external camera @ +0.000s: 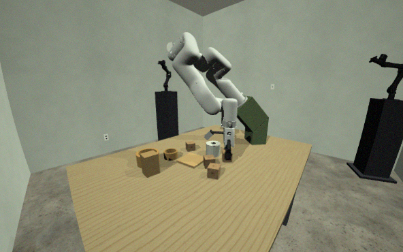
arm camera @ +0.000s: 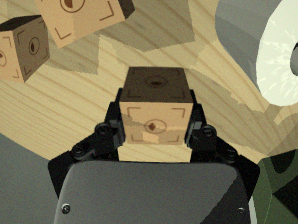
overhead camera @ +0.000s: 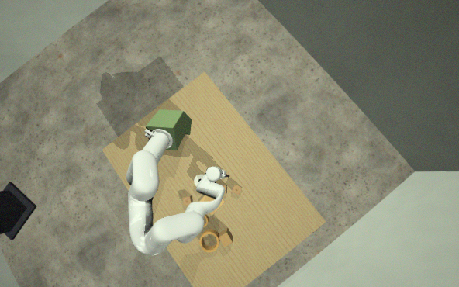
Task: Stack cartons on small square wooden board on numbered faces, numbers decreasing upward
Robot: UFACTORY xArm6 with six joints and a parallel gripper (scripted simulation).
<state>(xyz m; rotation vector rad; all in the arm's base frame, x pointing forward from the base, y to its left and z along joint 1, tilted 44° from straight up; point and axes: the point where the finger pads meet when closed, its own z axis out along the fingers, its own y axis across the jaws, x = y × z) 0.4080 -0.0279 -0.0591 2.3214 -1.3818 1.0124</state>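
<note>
My hand is 7 cm short of the square wooden board, 18 cm to the left of it and 4 cm above it. The rest, counted from my hand: small wooden ring: 8 cm ahead, 30 cm to the right, 3 cm below; then white paper roll: 6 cm behind, 10 cm to the right, 1 cm below; then carton: 6 cm behind, 26 cm to the right, 2 cm below.
</note>
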